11 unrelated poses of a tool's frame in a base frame.
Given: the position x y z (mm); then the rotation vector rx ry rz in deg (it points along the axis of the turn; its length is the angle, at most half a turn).
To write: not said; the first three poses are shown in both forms.
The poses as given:
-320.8 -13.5 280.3 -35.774 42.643 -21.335
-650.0 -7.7 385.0 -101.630 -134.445 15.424
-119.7 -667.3 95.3 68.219 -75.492 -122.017
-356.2 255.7 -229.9 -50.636 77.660 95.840
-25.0 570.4 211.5 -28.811 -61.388 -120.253
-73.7 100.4 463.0 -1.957 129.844 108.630
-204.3 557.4 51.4 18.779 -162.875 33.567
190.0 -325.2 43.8 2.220 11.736 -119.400
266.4 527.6 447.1 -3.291 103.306 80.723
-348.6 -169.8 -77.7 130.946 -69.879 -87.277
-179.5 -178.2 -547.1 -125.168 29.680 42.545
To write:
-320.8 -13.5 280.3 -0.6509 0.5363 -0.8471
-650.0 -7.7 385.0 1.8418 -0.0398 -2.8829
-119.7 -667.3 95.3 -2.2804 0.4849 1.3343
-356.2 255.7 -229.9 2.8157 1.0840 1.1647
-25.0 570.4 211.5 -2.5798 -0.6614 0.7465
-73.7 100.4 463.0 3.0386 0.1577 1.7401
-204.3 557.4 51.4 -2.9628 -0.2605 -2.7586
190.0 -325.2 43.8 -2.0974 0.1126 -0.1312
266.4 527.6 447.1 2.5612 0.6672 1.6088
-348.6 -169.8 -77.7 -1.3399 0.7926 2.3222
-179.5 -178.2 -547.1 -0.1674 0.7083 -2.3697

